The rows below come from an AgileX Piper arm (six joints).
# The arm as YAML. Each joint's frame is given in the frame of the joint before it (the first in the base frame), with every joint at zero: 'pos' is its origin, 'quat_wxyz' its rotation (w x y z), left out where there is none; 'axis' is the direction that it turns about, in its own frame. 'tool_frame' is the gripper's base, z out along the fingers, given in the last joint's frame.
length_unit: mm
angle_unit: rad
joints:
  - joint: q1
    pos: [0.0, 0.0, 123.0]
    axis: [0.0, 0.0, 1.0]
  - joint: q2
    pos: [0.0, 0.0, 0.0]
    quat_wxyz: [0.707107, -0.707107, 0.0, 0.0]
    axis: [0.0, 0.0, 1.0]
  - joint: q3
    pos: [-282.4, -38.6, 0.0]
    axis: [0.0, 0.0, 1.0]
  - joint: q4
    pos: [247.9, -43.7, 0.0]
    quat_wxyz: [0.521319, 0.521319, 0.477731, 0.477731]
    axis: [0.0, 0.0, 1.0]
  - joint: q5
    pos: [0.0, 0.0, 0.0]
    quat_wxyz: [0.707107, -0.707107, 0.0, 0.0]
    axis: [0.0, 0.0, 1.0]
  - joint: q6
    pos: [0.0, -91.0, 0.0]
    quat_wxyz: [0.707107, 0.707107, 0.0, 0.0]
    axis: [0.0, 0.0, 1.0]
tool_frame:
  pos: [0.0, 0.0, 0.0]
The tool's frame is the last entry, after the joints.
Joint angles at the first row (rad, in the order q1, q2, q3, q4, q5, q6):
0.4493 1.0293 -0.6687 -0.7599 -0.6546 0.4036
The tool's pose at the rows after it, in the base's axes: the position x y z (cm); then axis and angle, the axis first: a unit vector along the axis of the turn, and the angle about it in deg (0 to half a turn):
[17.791 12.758 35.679 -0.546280 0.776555 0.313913 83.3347]
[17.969 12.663 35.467 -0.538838 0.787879 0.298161 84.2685]
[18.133 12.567 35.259 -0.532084 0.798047 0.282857 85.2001]
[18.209 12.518 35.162 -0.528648 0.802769 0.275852 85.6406]
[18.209 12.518 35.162 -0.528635 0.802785 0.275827 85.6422]
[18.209 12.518 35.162 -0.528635 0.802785 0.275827 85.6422]
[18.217 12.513 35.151 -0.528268 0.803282 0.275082 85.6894]
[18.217 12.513 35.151 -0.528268 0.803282 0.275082 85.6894]
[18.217 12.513 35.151 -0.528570 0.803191 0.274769 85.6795]
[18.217 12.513 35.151 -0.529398 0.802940 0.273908 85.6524]
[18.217 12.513 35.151 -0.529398 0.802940 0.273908 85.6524]
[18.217 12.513 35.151 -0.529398 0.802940 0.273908 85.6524]
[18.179 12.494 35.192 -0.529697 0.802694 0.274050 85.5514]
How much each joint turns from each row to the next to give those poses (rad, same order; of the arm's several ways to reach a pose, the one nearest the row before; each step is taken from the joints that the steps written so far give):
0.0000 0.0000 0.0000 0.0000 0.0105 -0.0001
0.0000 0.0000 0.0000 0.0001 0.0322 0.0000
0.0000 0.0000 0.0000 -0.0009 0.0310 0.0000
0.0000 0.0000 0.0000 -0.0001 0.0145 0.0001
0.0000 0.0000 0.0000 0.0000 0.0001 0.0000
0.0000 0.0000 0.0000 0.0000 0.0000 0.0000
0.0000 0.0000 0.0001 0.0001 0.0015 -0.0001
0.0000 0.0000 0.0000 0.0000 0.0000 0.0000
0.0000 0.0000 0.0000 0.0000 0.0000 -0.0006
0.0000 0.0000 0.0000 0.0000 0.0000 -0.0017
0.0000 0.0000 0.0000 0.0000 0.0000 0.0000
0.0000 0.0000 0.0000 0.0000 0.0000 0.0000
0.0000 -0.0018 -0.0001 -0.0001 0.0000 0.0001

